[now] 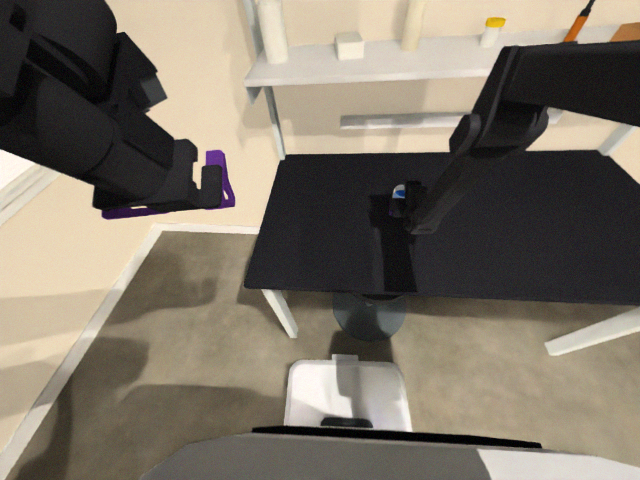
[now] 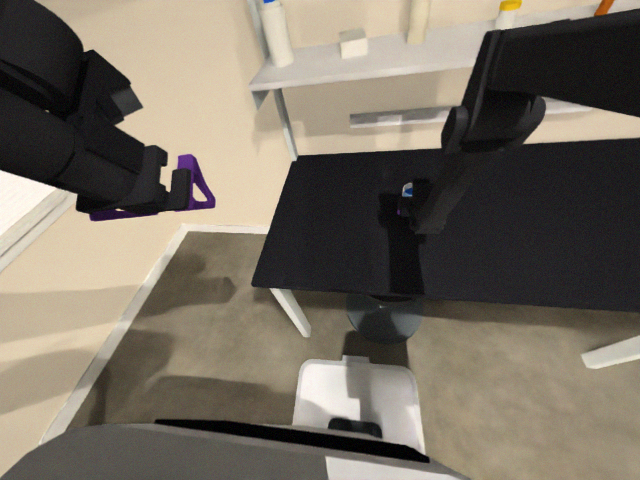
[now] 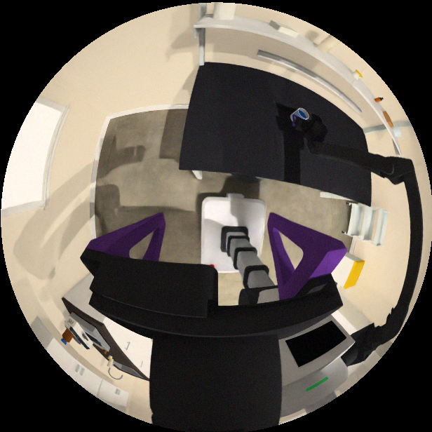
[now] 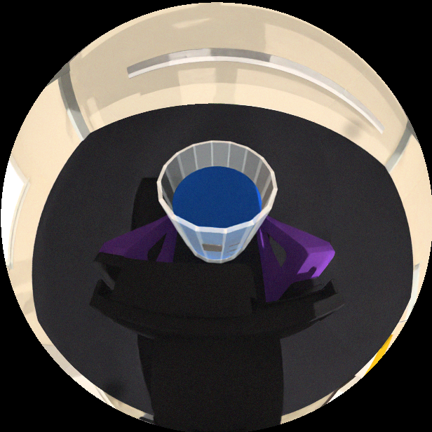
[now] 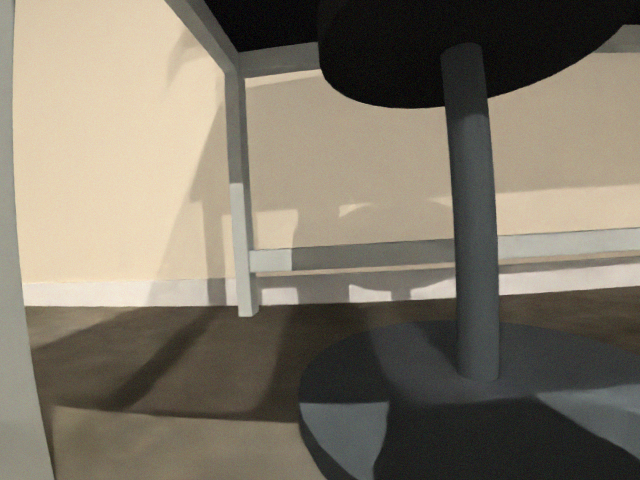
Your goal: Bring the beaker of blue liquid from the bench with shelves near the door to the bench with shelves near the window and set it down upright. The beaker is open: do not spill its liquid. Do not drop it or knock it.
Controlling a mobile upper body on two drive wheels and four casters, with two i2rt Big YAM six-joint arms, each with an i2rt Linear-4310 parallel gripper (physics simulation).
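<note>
The beaker of blue liquid (image 1: 399,193) (image 2: 407,191) (image 3: 301,115) (image 4: 217,195) looks upright, with the blue liquid inside it. My right gripper (image 1: 401,207) (image 4: 216,217) is shut on the beaker, a purple finger on each side. It is over the black top of a bench with a shelf (image 1: 320,222) (image 2: 330,222) (image 3: 230,115) (image 4: 100,175). I cannot tell whether the beaker's bottom touches the bench top. My left gripper (image 1: 169,206) (image 2: 152,209) (image 3: 215,218) is open and empty, in the air to the left of the bench.
A wall shelf (image 1: 439,59) (image 2: 439,59) above the bench carries bottles, a white box (image 1: 349,46) and a yellow-capped jar (image 1: 491,32). A stool (image 1: 369,317) (image 2: 385,320) (image 5: 470,206) stands partly under the bench's front edge, close ahead of my white base (image 1: 346,395). A wall is at the left.
</note>
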